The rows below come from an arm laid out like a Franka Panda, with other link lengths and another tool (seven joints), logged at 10 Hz.
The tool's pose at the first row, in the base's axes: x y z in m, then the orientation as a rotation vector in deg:
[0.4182, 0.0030, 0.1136, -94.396, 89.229, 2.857]
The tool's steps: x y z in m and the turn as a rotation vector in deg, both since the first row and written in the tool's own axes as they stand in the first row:
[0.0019, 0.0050, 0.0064, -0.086, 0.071, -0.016]
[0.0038, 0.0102, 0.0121, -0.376, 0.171, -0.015]
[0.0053, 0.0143, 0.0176, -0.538, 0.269, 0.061]
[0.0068, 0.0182, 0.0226, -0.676, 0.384, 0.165]
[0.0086, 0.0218, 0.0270, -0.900, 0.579, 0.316]
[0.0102, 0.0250, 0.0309, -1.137, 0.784, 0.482]
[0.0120, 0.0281, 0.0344, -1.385, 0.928, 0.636]
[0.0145, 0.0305, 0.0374, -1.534, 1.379, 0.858]
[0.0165, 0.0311, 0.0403, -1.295, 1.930, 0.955]
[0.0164, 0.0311, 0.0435, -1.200, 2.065, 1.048]
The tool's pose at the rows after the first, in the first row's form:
[0.4176, 0.0059, 0.1058, -94.494, 89.287, 2.858]
[0.4166, 0.0083, 0.0983, -94.744, 89.424, 3.005]
[0.4162, 0.0109, 0.0918, -94.837, 89.595, 3.093]
[0.4158, 0.0131, 0.0857, -94.894, 89.796, 3.163]
[0.4154, 0.0147, 0.0799, -95.002, 90.116, 3.261]
[0.4151, 0.0161, 0.0748, -95.110, 90.458, 3.368]
[0.4146, 0.0171, 0.0700, -95.220, 90.746, 3.529]
[0.4147, 0.0172, 0.0654, -95.279, 91.303, 3.395]
[0.4161, 0.0173, 0.0621, -95.157, 91.749, 2.804]
[0.4177, 0.0193, 0.0601, -95.045, 91.908, 2.667]

